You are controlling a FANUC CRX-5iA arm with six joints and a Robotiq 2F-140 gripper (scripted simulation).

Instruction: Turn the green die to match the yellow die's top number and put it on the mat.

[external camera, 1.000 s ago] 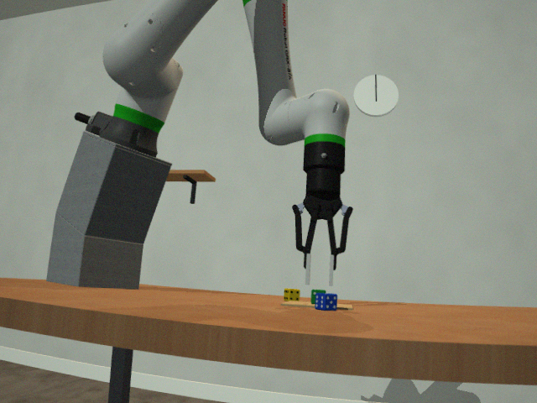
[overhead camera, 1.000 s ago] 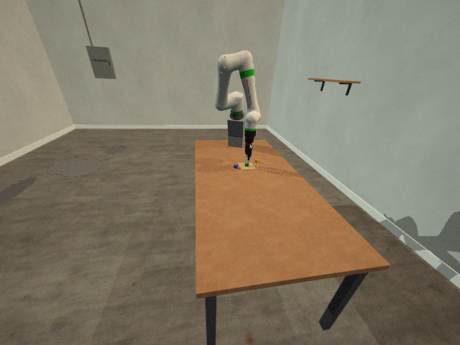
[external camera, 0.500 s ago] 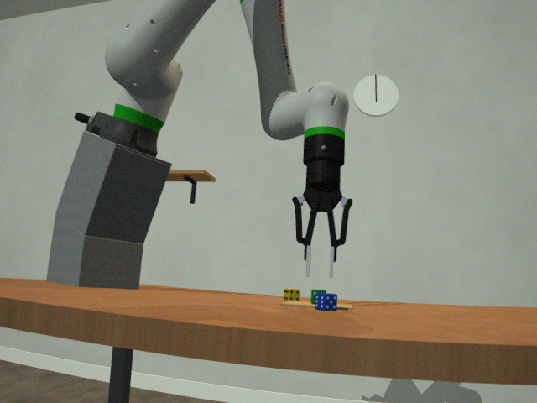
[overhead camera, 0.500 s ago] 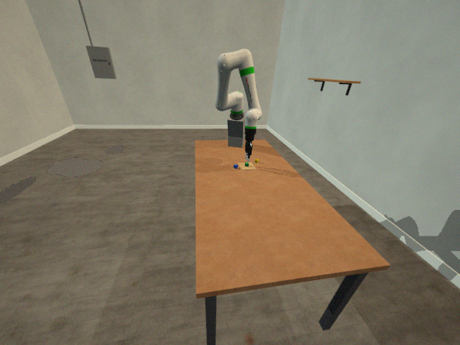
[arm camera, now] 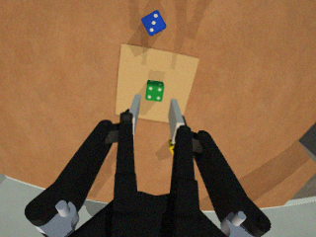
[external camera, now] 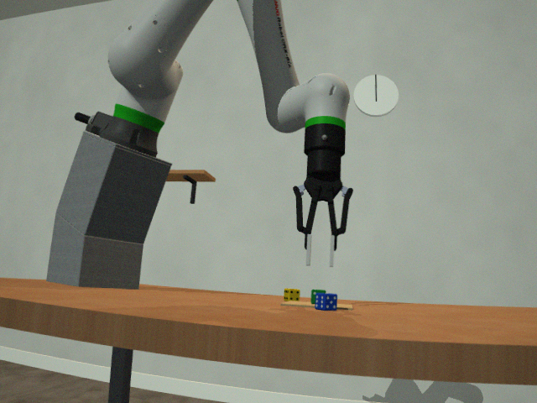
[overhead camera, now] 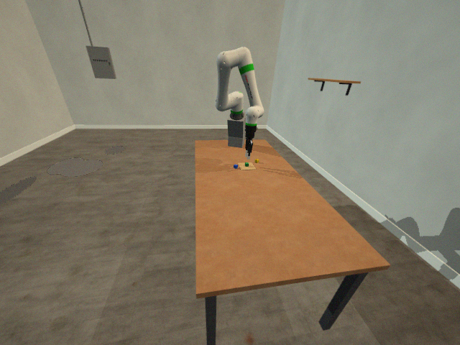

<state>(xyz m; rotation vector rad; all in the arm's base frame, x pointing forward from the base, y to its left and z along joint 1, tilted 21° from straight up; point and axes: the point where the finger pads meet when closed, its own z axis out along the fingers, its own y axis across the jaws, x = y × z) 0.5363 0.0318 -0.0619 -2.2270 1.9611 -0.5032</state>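
Right now my hand is 10 cm above the green die. From my hand the other things lie so: blue die 3 cm ahead, 11 cm to the right, 10 cm below; yellow die 8 cm behind, 12 cm to the left, 10 cm below; tan mat 11 cm below.
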